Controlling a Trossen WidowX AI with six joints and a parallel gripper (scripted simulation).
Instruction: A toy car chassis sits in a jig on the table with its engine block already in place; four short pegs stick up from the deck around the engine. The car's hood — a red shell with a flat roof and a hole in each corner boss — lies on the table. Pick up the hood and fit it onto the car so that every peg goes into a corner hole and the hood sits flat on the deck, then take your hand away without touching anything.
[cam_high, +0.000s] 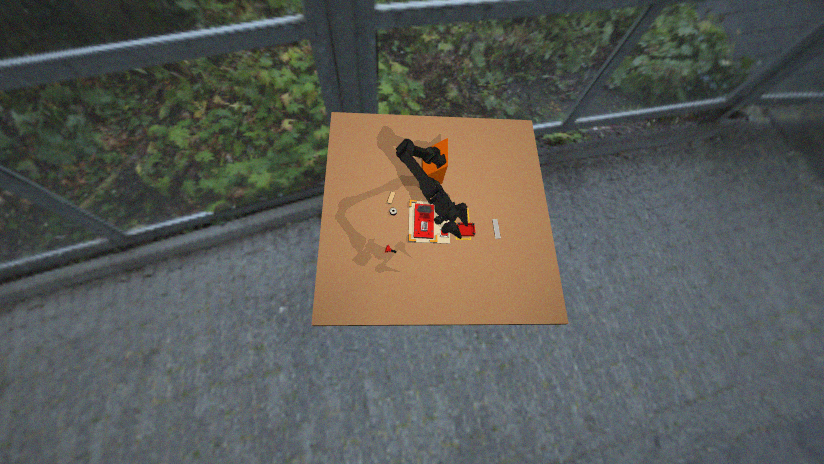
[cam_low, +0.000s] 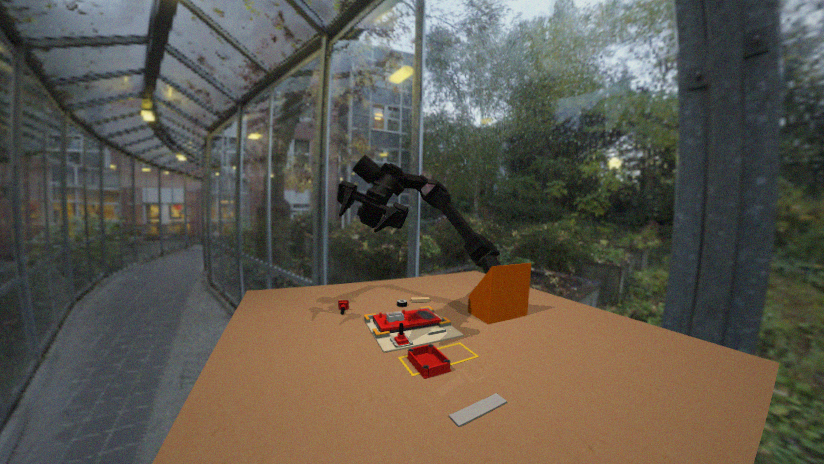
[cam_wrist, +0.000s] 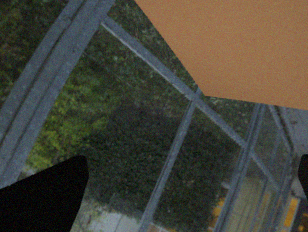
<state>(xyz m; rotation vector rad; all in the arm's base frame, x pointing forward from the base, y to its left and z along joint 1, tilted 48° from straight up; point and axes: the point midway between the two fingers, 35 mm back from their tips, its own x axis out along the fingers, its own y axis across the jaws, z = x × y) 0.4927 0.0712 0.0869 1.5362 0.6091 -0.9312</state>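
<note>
Now: gripper tip 140 mm past the red hood, 110 mm to the right of it and 330 mm above it. From my gripper tip the other things lie so: grey engine block (170 mm behind, 120 mm to the right, 310 mm below); jig (200 mm behind, 100 mm to the right, 330 mm below); grey bar (130 mm behind, 290 mm to the left, 340 mm below).
</note>
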